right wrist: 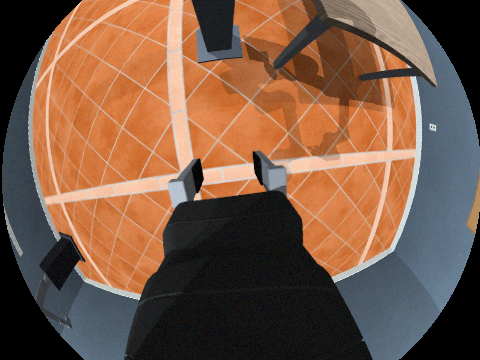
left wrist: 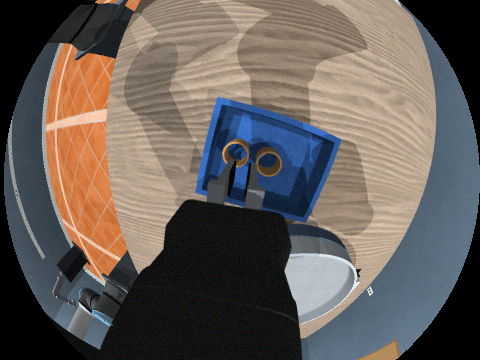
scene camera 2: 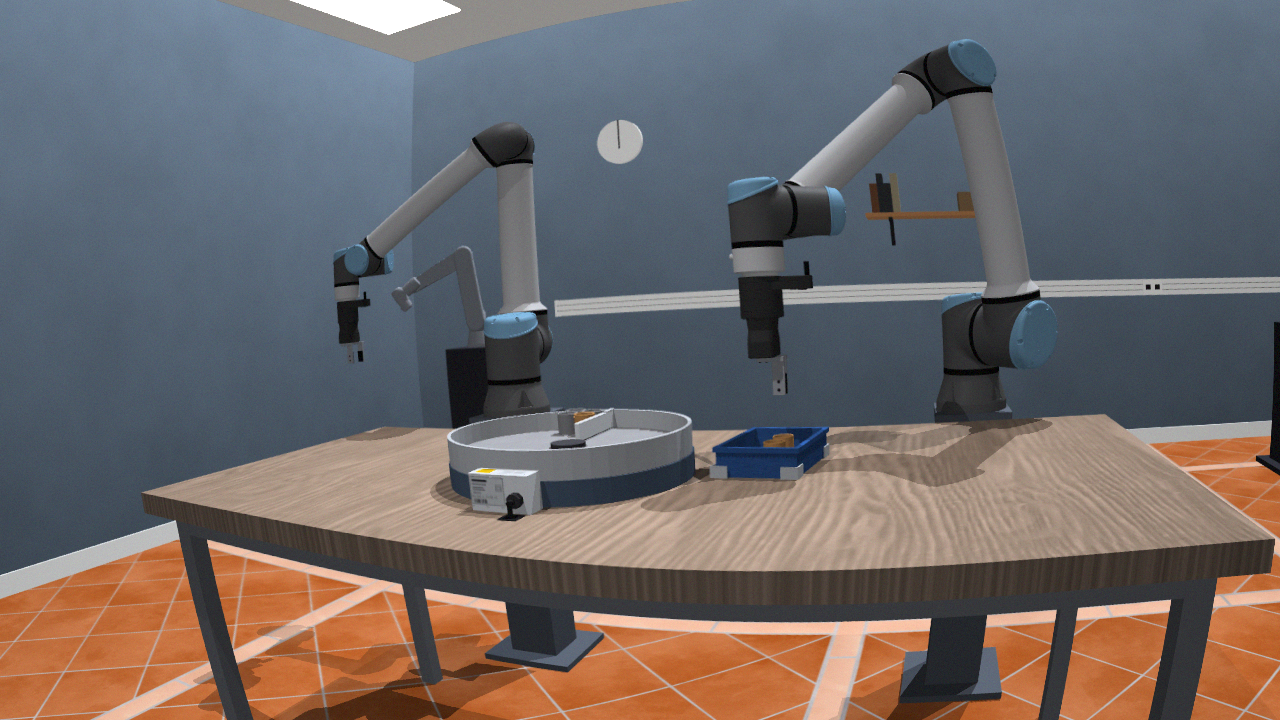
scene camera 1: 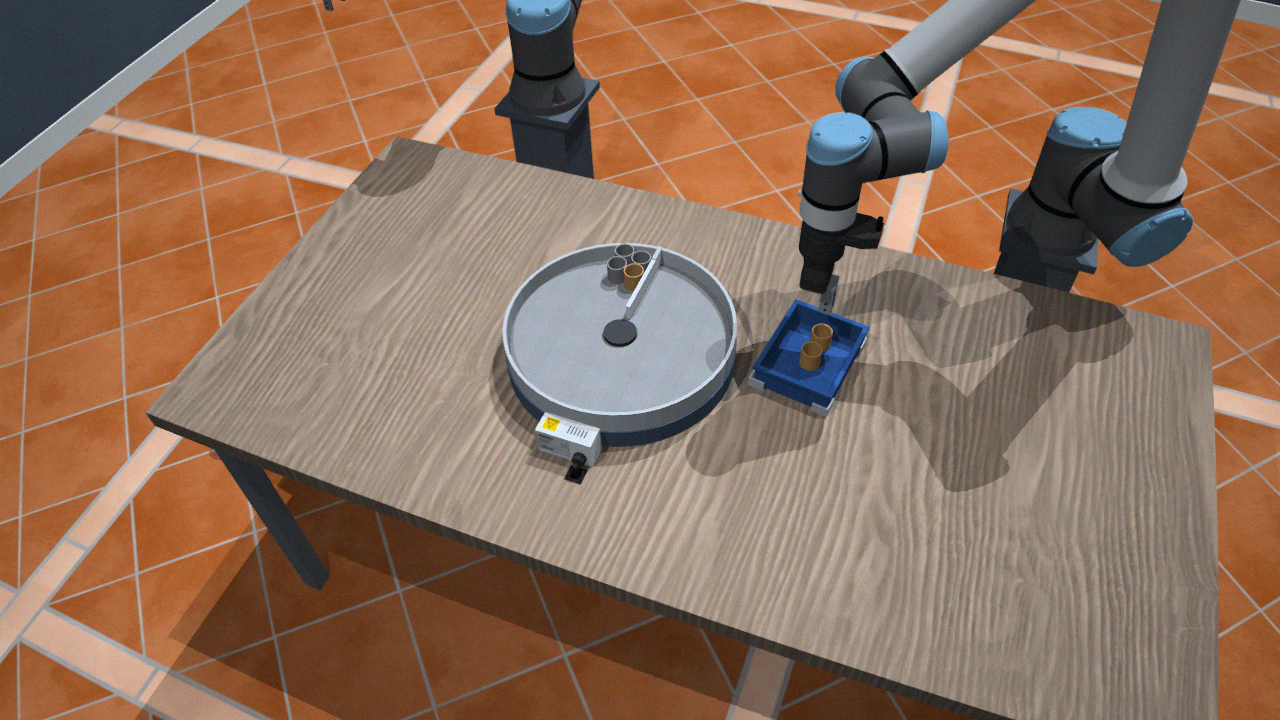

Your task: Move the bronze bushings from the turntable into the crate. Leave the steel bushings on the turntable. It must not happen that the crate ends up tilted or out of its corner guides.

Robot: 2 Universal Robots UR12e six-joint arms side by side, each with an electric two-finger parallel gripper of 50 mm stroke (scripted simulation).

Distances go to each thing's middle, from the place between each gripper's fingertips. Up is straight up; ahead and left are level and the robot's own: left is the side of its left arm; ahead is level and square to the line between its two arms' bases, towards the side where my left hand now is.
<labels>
The blue crate [scene camera 1: 778,366] lies 3 cm ahead of my left hand [scene camera 2: 780,394] and 11 cm below it.
</labels>
